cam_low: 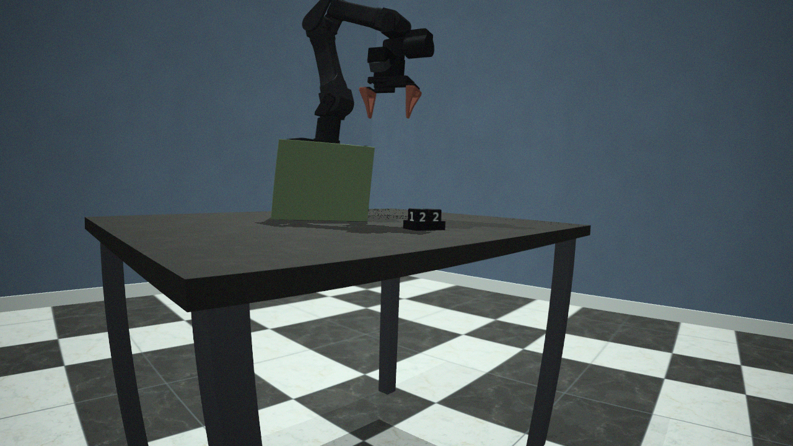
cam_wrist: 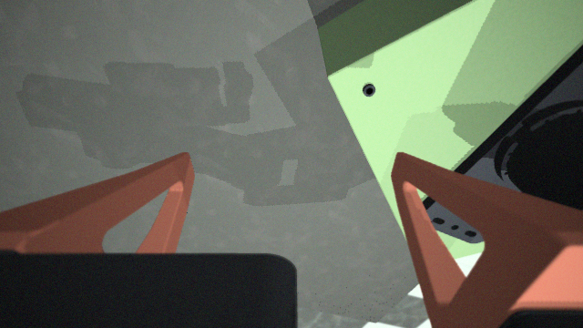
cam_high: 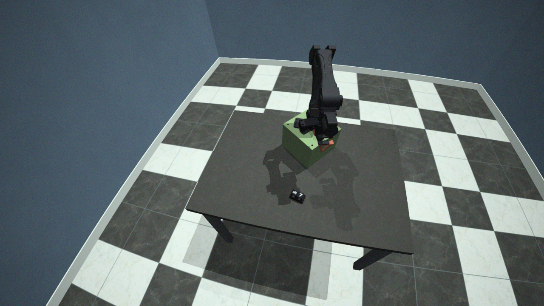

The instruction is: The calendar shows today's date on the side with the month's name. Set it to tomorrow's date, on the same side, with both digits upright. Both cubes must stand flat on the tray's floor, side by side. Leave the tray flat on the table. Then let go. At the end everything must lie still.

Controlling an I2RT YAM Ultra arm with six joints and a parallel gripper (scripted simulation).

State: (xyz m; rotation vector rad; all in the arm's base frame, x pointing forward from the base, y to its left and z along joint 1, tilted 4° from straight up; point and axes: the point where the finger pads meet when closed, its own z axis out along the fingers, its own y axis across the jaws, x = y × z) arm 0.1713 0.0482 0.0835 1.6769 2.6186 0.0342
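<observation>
The calendar cube is 23 cm below my hand, 17 cm ahead of it and 8 cm to the right of it. Also, from my hand: black tray (25 cm below, 17 cm ahead, 6 cm to the right).
</observation>
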